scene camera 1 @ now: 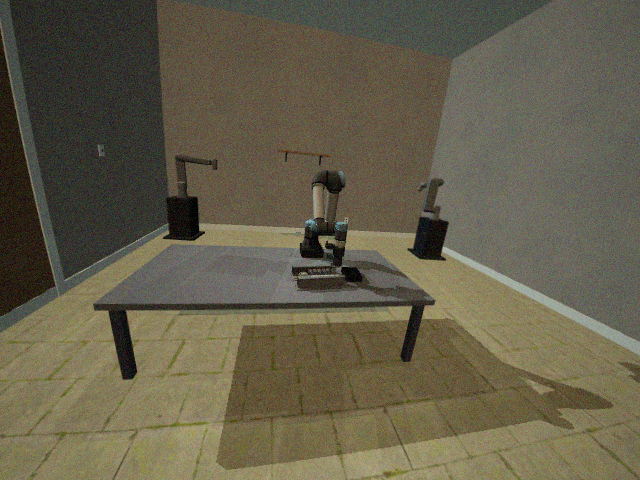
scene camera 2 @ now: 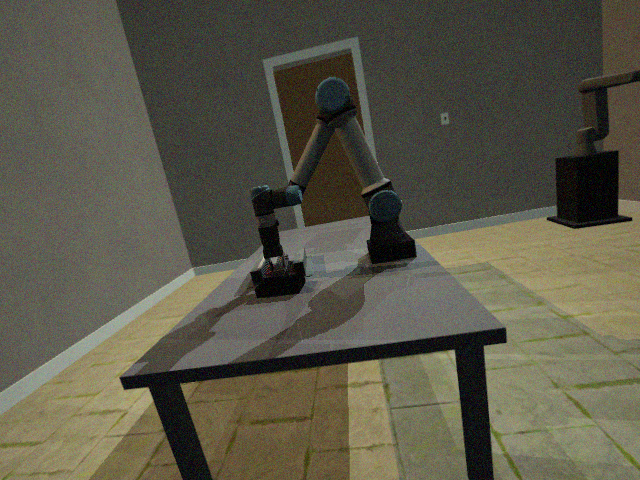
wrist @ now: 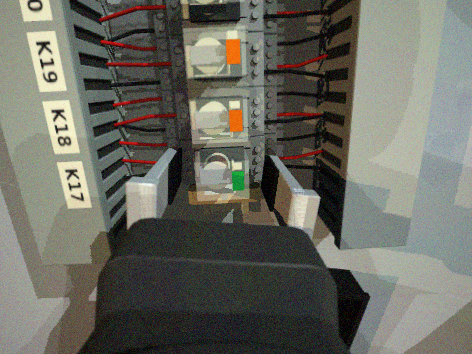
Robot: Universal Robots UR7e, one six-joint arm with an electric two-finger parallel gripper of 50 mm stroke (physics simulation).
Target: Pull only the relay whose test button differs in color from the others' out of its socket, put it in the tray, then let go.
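Note:
In the wrist view a relay with a green test button sits in the end socket of the row, by label K17. The relays above it, K18 and K19, have orange buttons. My gripper is open, with one finger on each side of the green-button relay and nothing held; whether the fingertips touch it I cannot tell. The black tray is at the row's end on the table; its dark corner shows behind the gripper in the wrist view.
Slotted grey wire ducts flank the sockets, with red and black wires between. The panel stands on the grey table. The arm's base stands behind it. Two other arms stand on pedestals beyond the table.

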